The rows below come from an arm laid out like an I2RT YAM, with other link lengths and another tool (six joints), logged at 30 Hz.
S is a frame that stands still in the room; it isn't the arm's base.
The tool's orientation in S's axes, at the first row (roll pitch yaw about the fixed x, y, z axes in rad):
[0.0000, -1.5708, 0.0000]
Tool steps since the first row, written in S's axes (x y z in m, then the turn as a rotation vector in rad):
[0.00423, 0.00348, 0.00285, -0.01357, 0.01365, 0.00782]
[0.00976, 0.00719, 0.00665, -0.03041, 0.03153, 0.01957]
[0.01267, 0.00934, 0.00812, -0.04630, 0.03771, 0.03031]
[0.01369, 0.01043, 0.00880, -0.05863, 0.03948, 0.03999]
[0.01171, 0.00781, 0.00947, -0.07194, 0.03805, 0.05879]
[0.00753, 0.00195, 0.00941, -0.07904, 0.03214, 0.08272]
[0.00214, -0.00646, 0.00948, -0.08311, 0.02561, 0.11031]
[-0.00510, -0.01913, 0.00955, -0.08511, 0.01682, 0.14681]
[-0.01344, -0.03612, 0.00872, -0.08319, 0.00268, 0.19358]
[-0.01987, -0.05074, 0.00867, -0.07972, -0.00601, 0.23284]
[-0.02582, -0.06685, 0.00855, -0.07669, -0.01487, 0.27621]
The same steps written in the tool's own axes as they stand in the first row. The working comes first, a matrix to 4 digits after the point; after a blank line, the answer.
The tool's axes in the first row as the columns of a matrix, in S's axes (used below as rounded here):
[0.0000, 0.0000, -1.0000]
[0.0000, 1.0000, 0.0000]
[1.0000, 0.0000, 0.0000]

[0.00285, 0.00348, -0.00423, 0.00782, 0.01365, 0.01357]
[0.00665, 0.00719, -0.00976, 0.01957, 0.03153, 0.03041]
[0.00812, 0.00934, -0.01267, 0.03031, 0.03771, 0.04630]
[0.00880, 0.01043, -0.01369, 0.03999, 0.03948, 0.05863]
[0.00947, 0.00781, -0.01171, 0.05879, 0.03805, 0.07194]
[0.00941, 0.00195, -0.00753, 0.08272, 0.03214, 0.07904]
[0.00948, -0.00646, -0.00214, 0.11031, 0.02561, 0.08311]
[0.00955, -0.01913, 0.00510, 0.14681, 0.01682, 0.08511]
[0.00872, -0.03612, 0.01344, 0.19358, 0.00268, 0.08319]
[0.00867, -0.05074, 0.01987, 0.23284, -0.00601, 0.07972]
[0.00855, -0.06685, 0.02582, 0.27621, -0.01487, 0.07669]

